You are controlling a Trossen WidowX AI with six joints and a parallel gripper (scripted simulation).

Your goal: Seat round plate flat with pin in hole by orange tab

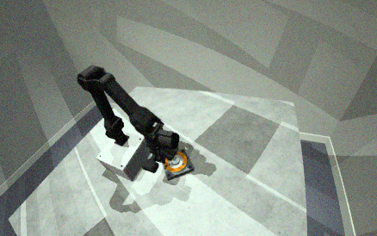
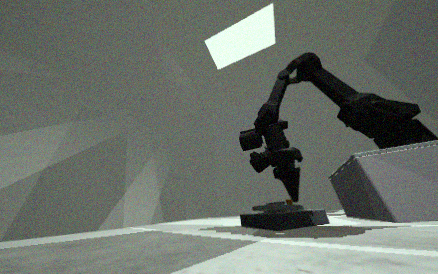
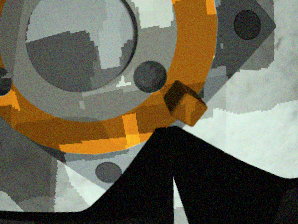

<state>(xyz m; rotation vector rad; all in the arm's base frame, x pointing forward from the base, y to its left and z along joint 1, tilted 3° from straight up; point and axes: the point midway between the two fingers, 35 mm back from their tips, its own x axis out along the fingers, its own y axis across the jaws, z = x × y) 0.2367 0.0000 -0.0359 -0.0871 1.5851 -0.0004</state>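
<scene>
Right now my gripper tip is 30 mm short of the round orange plate and 10 mm to the right of it. The rest, counted from my gripper tip: dark grey square base 40 mm ahead, 30 mm to the left, 20 mm below.
</scene>
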